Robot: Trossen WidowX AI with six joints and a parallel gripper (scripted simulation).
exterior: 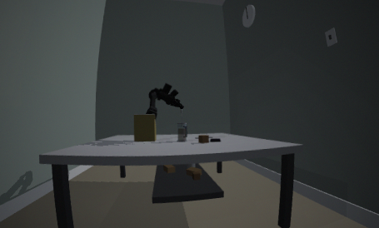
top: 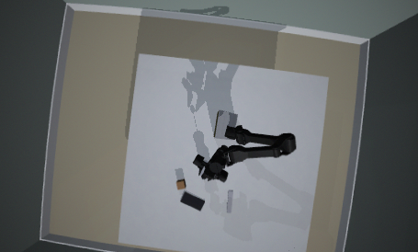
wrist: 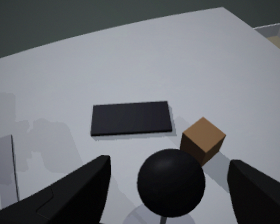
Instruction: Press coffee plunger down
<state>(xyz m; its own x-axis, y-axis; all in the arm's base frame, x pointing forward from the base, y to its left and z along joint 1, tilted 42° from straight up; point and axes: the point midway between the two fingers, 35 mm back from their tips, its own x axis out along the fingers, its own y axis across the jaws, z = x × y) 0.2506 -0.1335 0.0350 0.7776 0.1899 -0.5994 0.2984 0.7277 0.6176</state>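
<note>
Right now the coffee press is 2 cm to the left of my gripper tip and 13 cm below it. Round my gripper tip: flat black block 24 cm ahead, 2 cm to the right, 26 cm below.
</note>
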